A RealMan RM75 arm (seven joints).
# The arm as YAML. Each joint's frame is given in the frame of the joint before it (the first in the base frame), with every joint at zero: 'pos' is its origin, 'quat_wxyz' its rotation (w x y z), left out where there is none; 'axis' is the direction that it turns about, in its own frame. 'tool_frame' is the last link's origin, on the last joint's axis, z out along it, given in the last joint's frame.
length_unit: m
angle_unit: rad
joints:
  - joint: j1
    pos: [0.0, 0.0, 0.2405]
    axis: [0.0, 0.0, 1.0]
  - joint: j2
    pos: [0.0, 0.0, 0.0]
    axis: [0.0, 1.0, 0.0]
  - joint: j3
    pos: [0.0, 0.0, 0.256]
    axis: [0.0, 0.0, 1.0]
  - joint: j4
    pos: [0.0, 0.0, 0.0]
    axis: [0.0, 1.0, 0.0]
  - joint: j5
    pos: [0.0, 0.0, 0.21]
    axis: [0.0, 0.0, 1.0]
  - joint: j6
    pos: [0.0, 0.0, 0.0]
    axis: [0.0, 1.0, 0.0]
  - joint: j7
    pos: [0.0, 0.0, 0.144]
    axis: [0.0, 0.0, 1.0]
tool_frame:
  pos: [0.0, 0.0, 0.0]
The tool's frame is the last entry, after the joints.
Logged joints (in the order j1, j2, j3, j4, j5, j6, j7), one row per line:
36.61, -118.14, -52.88, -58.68, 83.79, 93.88, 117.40
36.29, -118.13, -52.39, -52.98, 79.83, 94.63, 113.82
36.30, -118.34, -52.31, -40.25, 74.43, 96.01, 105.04
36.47, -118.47, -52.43, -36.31, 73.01, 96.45, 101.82
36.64, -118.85, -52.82, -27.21, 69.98, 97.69, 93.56
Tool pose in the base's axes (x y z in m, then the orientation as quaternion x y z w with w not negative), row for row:
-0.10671, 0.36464, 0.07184, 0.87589, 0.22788, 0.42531, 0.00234
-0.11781, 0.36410, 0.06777, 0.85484, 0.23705, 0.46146, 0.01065
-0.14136, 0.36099, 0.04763, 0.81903, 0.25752, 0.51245, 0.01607
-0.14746, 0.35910, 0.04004, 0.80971, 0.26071, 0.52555, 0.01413
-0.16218, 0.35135, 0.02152, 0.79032, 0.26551, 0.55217, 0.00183
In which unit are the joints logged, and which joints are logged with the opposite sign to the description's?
The joints are logged in degrees. Opposite sign: j1, j3, j4, j7.
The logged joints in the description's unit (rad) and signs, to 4 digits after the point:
-0.6390, -2.0619, 0.9229, 1.0242, 1.4624, 1.6385, -2.0490
-0.6334, -2.0618, 0.9144, 0.9247, 1.3933, 1.6516, -1.9865
-0.6336, -2.0654, 0.9130, 0.7025, 1.2990, 1.6757, -1.8333
-0.6365, -2.0677, 0.9151, 0.6337, 1.2743, 1.6834, -1.7771
-0.6395, -2.0743, 0.9219, 0.4749, 1.2214, 1.7050, -1.6329

